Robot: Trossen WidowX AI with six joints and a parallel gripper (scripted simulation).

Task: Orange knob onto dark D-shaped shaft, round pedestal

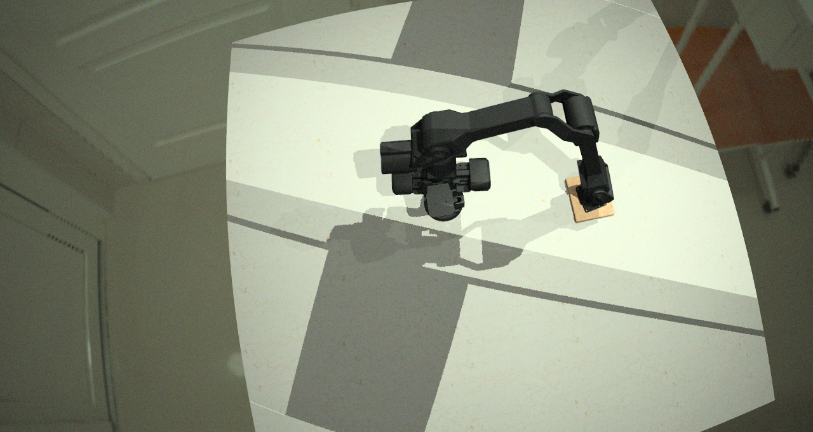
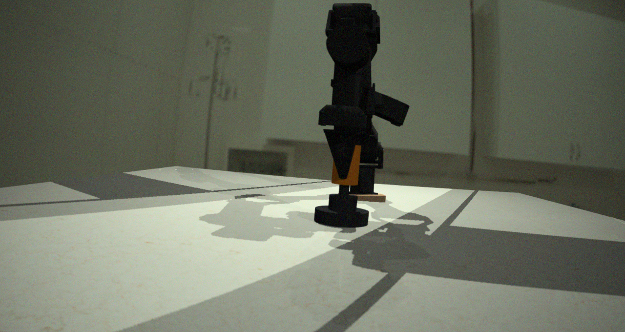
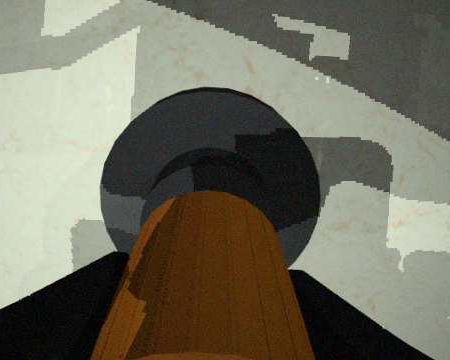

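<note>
Right now the orange knob is 2 cm above my gripper tip. Round my gripper tip: pedestal: 4 cm below.
</note>
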